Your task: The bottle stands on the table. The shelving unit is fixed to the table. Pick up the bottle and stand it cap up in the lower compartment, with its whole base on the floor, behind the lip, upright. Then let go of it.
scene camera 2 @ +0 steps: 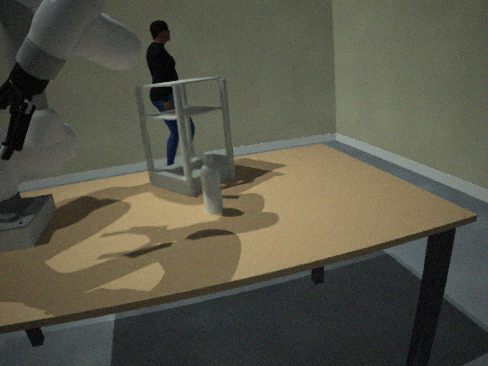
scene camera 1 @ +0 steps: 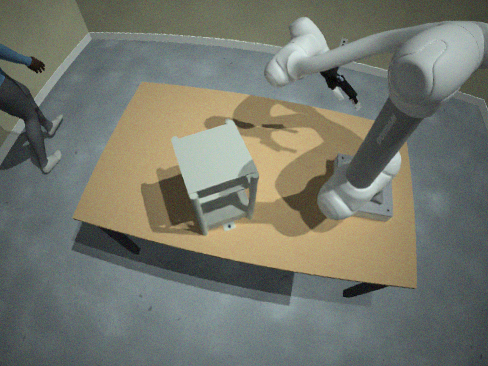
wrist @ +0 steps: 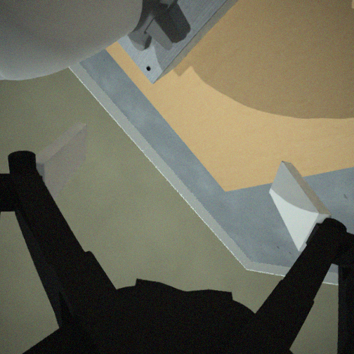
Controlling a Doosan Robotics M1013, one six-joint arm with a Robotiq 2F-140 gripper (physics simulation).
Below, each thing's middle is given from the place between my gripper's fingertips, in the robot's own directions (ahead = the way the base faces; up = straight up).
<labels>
I see the shelving unit point(scene camera 1: 216, 165) 470 mm ahead of my hand, 440 mm to the left of it and 120 mm below it.
</labels>
